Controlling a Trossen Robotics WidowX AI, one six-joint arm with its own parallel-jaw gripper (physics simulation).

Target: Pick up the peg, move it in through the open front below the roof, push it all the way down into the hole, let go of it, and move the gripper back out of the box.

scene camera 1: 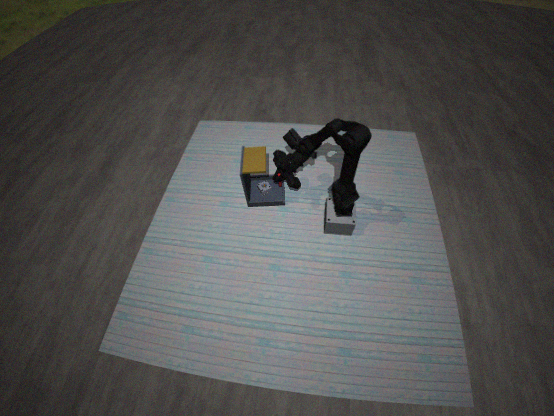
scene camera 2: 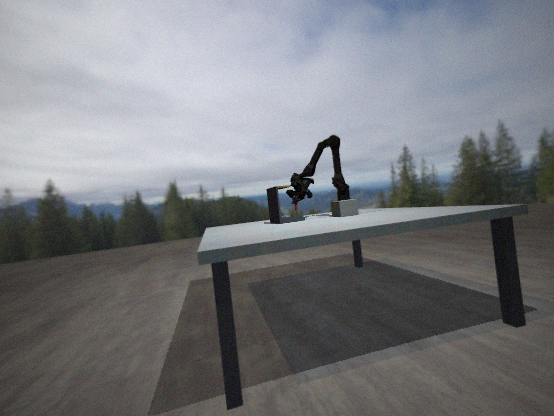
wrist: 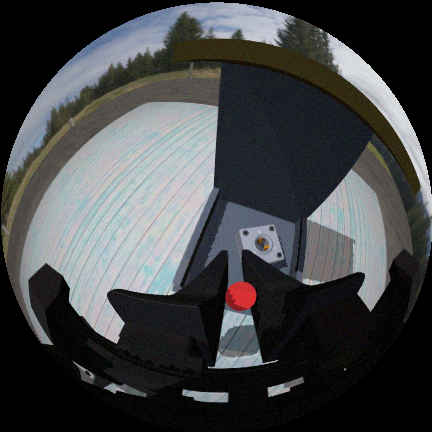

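Seen in the pictures: gripper, fingertip midpoint: [scene camera 1: 273, 181] [scene camera 2: 292, 203] [wrist: 234, 255]; arm's base, origin of the base link: [scene camera 1: 343, 209] [scene camera 2: 344, 199].
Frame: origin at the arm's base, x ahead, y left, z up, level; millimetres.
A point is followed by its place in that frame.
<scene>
The red peg [scene camera 1: 280, 184] @(x 255, y -148, z -20 mm) [scene camera 2: 296, 207] @(x 258, y -148, z -15 mm) [wrist: 241, 296] @(x 257, y -148, z 45 mm) is held between the fingers of my gripper [scene camera 1: 281, 180] @(x 284, y -141, z 12 mm) [scene camera 2: 296, 200] @(x 284, y -141, z 12 mm) [wrist: 234, 255] @(x 284, y -141, z 12 mm). It hangs roughly upright above the open front part of the box base; its lower end is clear of the base. The dark box [scene camera 1: 266, 203] @(x 319, y -87, z -77 mm) [scene camera 2: 273, 206] @(x 408, y -158, z 8 mm) [wrist: 270, 135] @(x 398, y -140, z 44 mm) has a tall back wall and a yellow roof [scene camera 1: 255, 160] @(x 349, y -155, z 126 mm) [scene camera 2: 283, 187] @(x 352, y -99, z 116 mm) [wrist: 300, 60]. A light square block [scene camera 1: 264, 186] @(x 332, y -180, z -72 mm) [wrist: 247, 240] @(x 329, y -156, z -61 mm) with a round hole [wrist: 263, 244] @(x 339, y -182, z -77 mm) sits on the base, turned at an angle. In the wrist view it lies ahead and slightly right of the peg.
The low side rims [wrist: 201, 237] @(x 319, y -97, z -82 mm) [wrist: 300, 245] @(x 351, y -236, z -66 mm) run along the base. The roof overhangs from the top of the back wall, beyond the fingers. The arm's light base block [scene camera 1: 339, 228] @(x 16, y 62, z -46 mm) [scene camera 2: 345, 207] @(x 39, y 59, z -46 mm) stands on the striped table top [scene camera 1: 280, 310] @(x 251, y 370, z -99 mm) [scene camera 2: 360, 225] @(x 329, y 549, z -98 mm), to the right of the box.
</scene>
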